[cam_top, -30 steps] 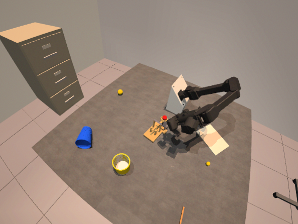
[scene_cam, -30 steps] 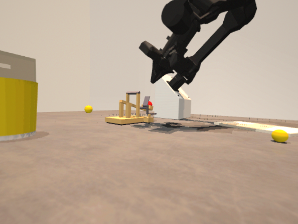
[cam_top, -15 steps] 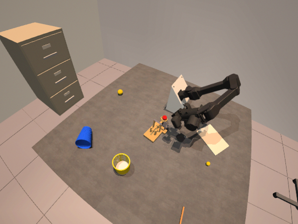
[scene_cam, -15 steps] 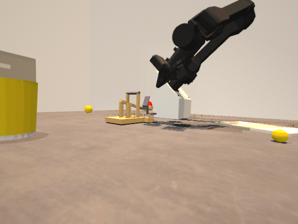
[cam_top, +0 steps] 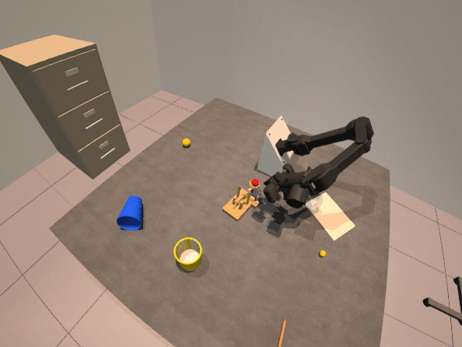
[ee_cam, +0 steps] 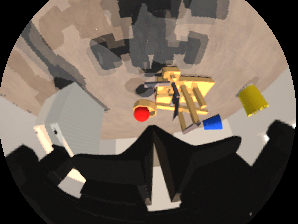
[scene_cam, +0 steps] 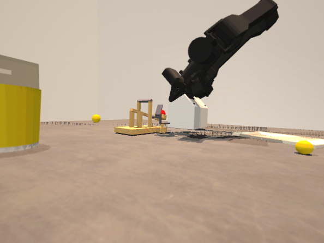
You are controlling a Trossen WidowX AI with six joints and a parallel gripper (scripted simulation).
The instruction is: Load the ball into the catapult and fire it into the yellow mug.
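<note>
Now: gripper tip 50 mm to the left of the red ball, 50 mm above it and 20 mm past it. From my gripper tip the other things lie so: small yellow ball (340 mm to the left, 100 mm ahead, 90 mm below); then pale flat board (320 mm to the left, 110 mm behind, 100 mm below); then wooden catapult (50 mm below, 50 mm ahead, 30 mm to the right).
</note>
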